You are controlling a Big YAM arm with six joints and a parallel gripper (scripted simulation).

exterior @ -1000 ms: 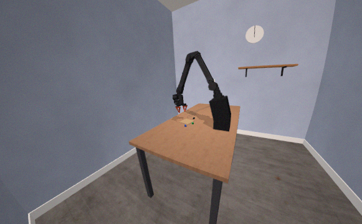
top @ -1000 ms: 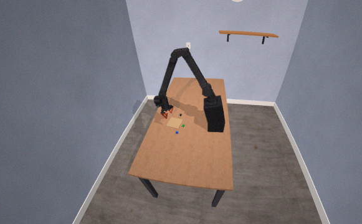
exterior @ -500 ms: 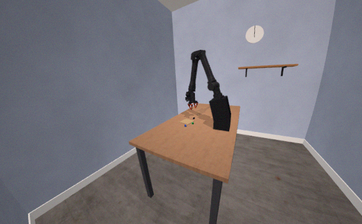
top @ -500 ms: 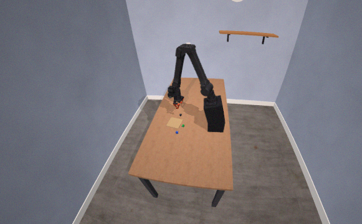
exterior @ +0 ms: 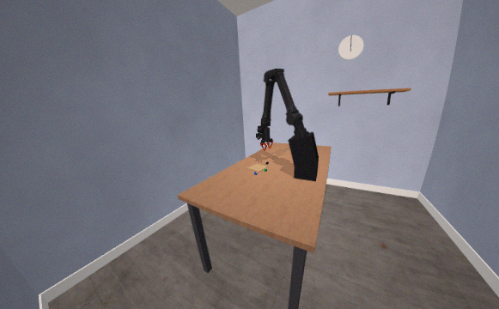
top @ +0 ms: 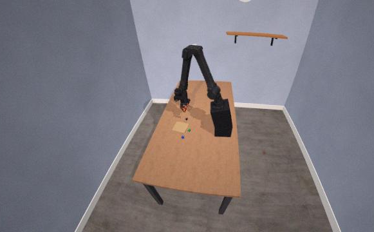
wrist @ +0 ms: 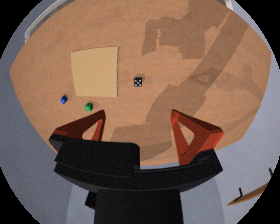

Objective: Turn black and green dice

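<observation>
Right now the black die is 140 mm below my hand. The rest, counted from my hand: green die 80 mm behind, 150 mm to the left, 140 mm below; then blue die 60 mm behind, 250 mm to the left, 140 mm below; then tan mat 20 mm ahead, 130 mm to the left, 150 mm below.
</observation>
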